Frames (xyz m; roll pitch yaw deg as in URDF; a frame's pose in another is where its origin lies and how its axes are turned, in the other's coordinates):
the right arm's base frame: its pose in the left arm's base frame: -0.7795 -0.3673 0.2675 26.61 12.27 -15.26
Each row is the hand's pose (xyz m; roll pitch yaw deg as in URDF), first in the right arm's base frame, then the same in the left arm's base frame.
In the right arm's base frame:
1: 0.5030 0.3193 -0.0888 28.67 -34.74 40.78
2: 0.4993 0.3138 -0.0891 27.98 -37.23 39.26
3: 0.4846 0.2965 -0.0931 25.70 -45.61 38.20
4: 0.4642 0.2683 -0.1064 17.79 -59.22 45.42
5: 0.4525 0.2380 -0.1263 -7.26 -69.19 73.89
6: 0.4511 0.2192 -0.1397 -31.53 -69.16 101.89
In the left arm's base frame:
1: -0.2067 -0.1864 0.2228 64.69 -36.91 1.06
2: -0.2120 -0.1899 0.2209 65.01 -38.18 -2.06
3: -0.2318 -0.1987 0.2129 67.21 -44.17 -9.92
4: -0.2611 -0.2107 0.1933 73.95 -56.49 -21.39
5: -0.2833 -0.2235 0.1652 87.58 -70.93 -35.59
6: -0.2917 -0.2324 0.1455 106.38 -79.88 -52.92

